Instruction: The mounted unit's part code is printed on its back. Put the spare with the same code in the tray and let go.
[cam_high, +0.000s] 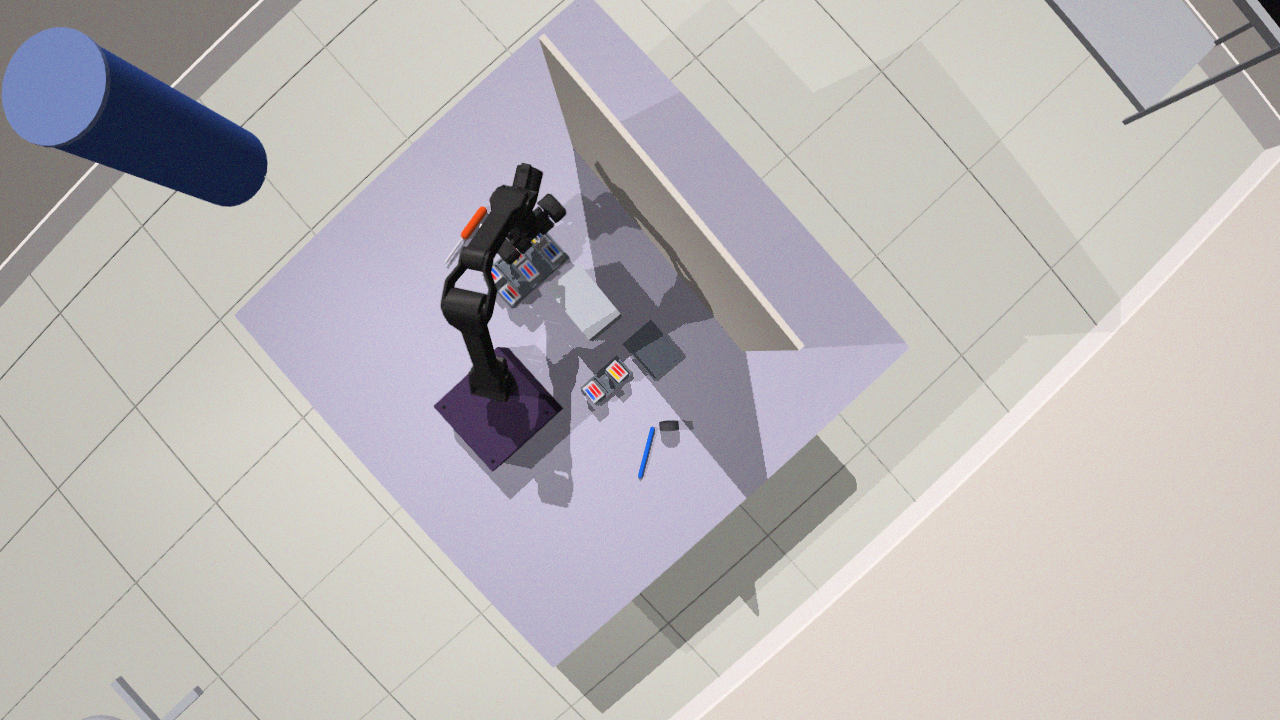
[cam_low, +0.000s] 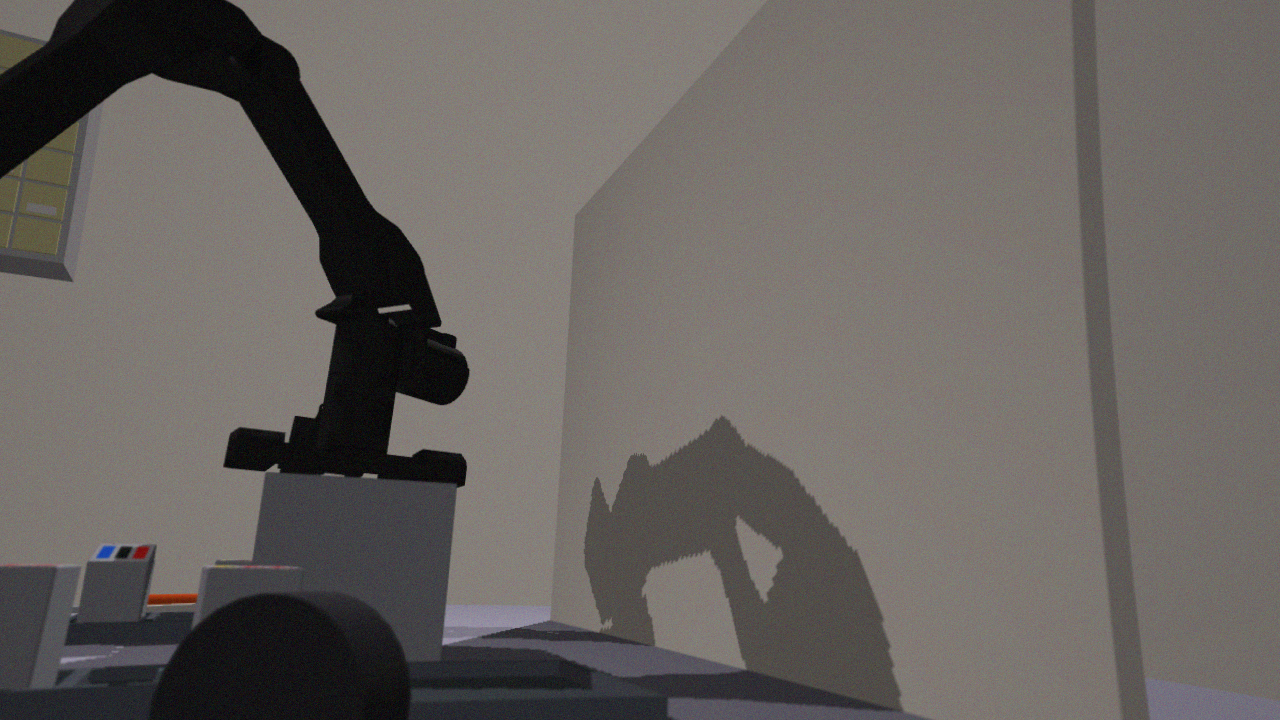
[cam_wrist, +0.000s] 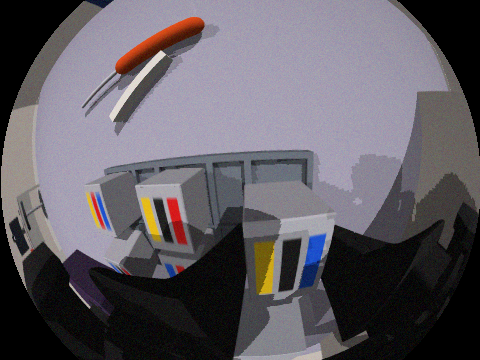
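Now: gripper tip 39 cm to the left of the dark grey tray, 11 cm short of it and 5 cm above it. Round my gripper tip: pale grey mounted unit 20 cm to the right, 2 cm ahead; tall beige wall panel 26 cm ahead, 18 cm above, 17 cm to the right; grey rack 6 cm behind, 4 cm below, 3 cm to the right.
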